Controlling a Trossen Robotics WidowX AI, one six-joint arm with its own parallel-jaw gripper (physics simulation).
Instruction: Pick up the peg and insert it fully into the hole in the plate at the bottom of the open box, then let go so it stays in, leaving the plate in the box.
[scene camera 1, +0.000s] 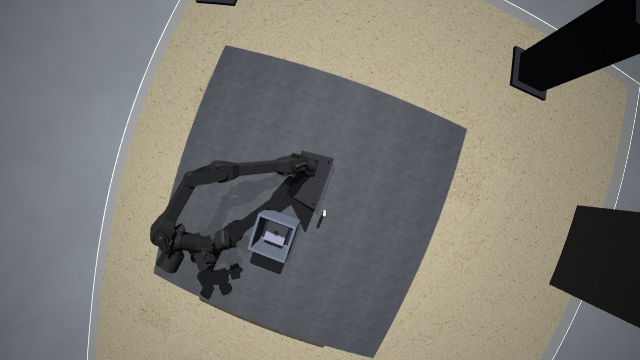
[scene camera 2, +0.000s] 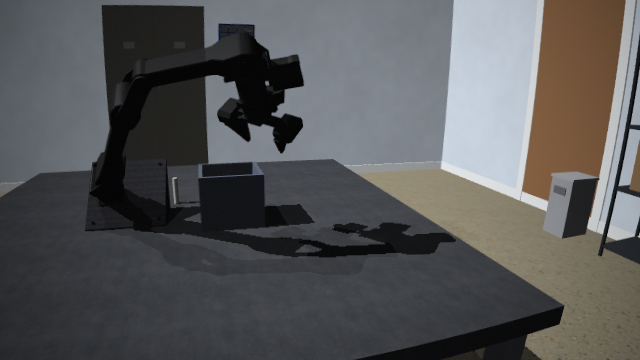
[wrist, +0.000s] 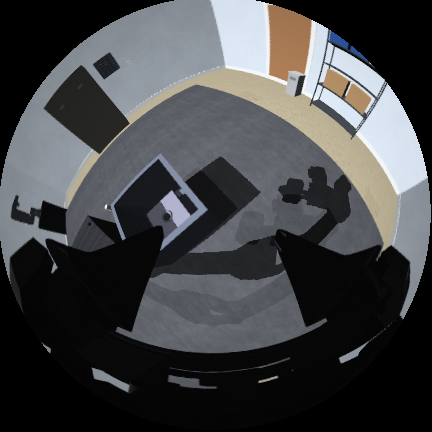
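Note:
The pale peg stands upright on the table, outside the box and near the arm's base plate. The open grey-blue box stands on the table. The light plate lies at its bottom, partly in shadow, with a dark round hole showing in the wrist view; the box walls hide the plate in scene camera 2. My gripper is open and empty. It hangs well above the table, beside the box on the side away from the peg.
The arm's ribbed base plate stands near the peg and box. The dark table carries long shadows of the arm. A bin and a shelf rack stand on the floor beyond it.

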